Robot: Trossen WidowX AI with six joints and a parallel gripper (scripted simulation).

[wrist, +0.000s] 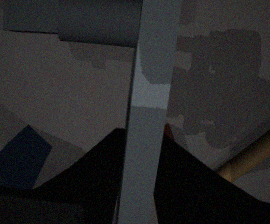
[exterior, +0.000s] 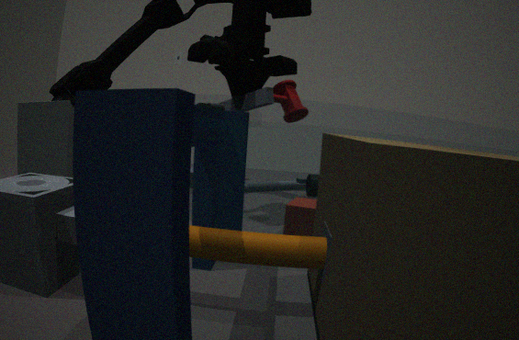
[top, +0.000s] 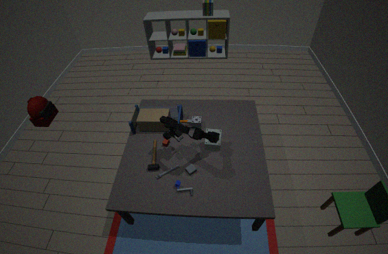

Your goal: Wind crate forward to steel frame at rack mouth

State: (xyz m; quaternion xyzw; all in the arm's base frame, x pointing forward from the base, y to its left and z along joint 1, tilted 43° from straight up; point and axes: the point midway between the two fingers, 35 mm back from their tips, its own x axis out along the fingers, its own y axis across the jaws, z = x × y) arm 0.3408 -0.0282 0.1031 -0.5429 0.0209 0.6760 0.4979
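The grey winch handle lies 2 cm ahead of my gripper tip and 1 cm above it. From my gripper tip the other things lie so: red knob 6 cm ahead, 1 cm to the right, 2 cm above; grey block 15 cm behind, 22 cm to the left, 15 cm below; blue steel frame 29 cm to the right, 6 cm below.
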